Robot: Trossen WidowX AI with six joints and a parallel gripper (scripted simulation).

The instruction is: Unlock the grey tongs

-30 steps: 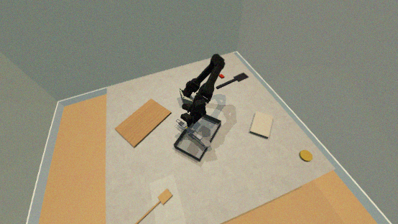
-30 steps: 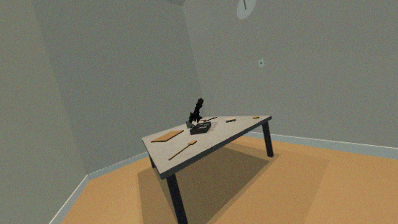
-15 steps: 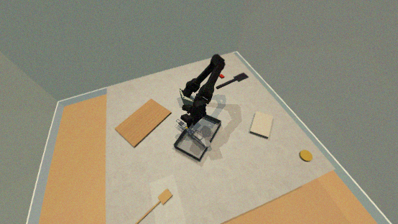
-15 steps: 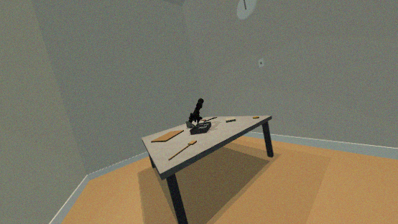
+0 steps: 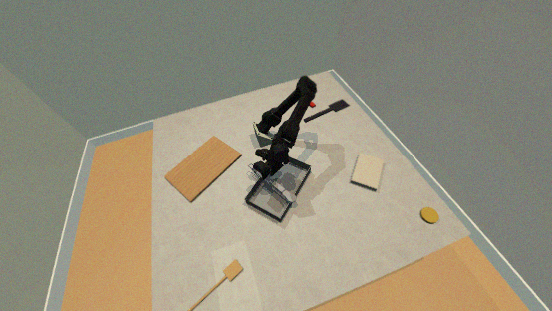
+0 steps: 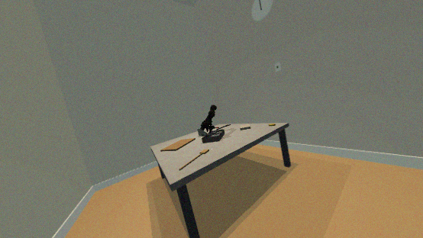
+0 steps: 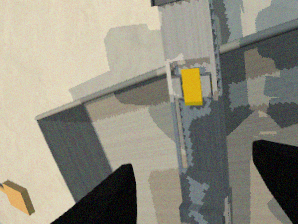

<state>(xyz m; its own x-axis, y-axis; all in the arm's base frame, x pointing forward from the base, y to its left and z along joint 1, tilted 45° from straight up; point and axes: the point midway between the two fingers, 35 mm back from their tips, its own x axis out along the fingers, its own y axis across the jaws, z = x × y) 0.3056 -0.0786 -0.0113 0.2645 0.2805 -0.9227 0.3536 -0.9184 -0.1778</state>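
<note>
Right now my gripper tip is 30 mm past the yellow lock piece, 10 mm to the left of it and 10 mm above it. The rest, counted from my gripper tip: wooden board (250 mm behind, 290 mm to the right, 70 mm below); pale block (130 mm ahead, 480 mm to the left, 60 mm below); roasting tin (30 mm ahead, 50 mm to the left, 50 mm below).
</note>
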